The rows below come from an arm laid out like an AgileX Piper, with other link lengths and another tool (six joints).
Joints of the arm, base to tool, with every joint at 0 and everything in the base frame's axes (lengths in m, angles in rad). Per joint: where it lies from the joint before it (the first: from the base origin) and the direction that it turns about. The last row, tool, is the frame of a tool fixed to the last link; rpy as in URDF.
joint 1: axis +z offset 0 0 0.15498
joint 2: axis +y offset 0 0 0
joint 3: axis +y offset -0.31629 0 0.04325
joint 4: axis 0.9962 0 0.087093 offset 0.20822 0 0.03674
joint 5: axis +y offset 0 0 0
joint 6: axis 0.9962 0 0.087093 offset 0.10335 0 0.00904
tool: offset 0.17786 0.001 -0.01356 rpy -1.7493 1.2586 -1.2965
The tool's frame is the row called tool.
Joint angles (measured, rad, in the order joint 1, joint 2, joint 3, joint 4, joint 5, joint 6), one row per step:
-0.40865 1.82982 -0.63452 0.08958 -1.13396 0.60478
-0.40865 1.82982 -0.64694 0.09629 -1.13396 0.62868
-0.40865 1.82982 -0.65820 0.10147 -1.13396 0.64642
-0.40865 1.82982 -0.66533 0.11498 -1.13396 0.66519
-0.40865 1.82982 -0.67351 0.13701 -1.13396 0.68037
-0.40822 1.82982 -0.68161 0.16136 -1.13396 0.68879
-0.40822 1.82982 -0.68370 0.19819 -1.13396 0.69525
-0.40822 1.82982 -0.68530 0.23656 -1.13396 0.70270
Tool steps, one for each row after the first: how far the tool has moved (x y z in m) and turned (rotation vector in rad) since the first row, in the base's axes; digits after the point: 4 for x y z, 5 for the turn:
0.0018 -0.0020 0.0053 0.01889 -0.02391 -0.00526
0.0034 -0.0036 0.0101 0.03219 -0.04366 -0.00908
0.0033 -0.0068 0.0132 0.05143 -0.06192 -0.02018
0.0025 -0.0119 0.0166 0.07058 -0.08145 -0.03878
0.0013 -0.0175 0.0198 0.08487 -0.09835 -0.05912
-0.0026 -0.0254 0.0204 0.10480 -0.11163 -0.09130
-0.0070 -0.0335 0.0205 0.12631 -0.12551 -0.12480

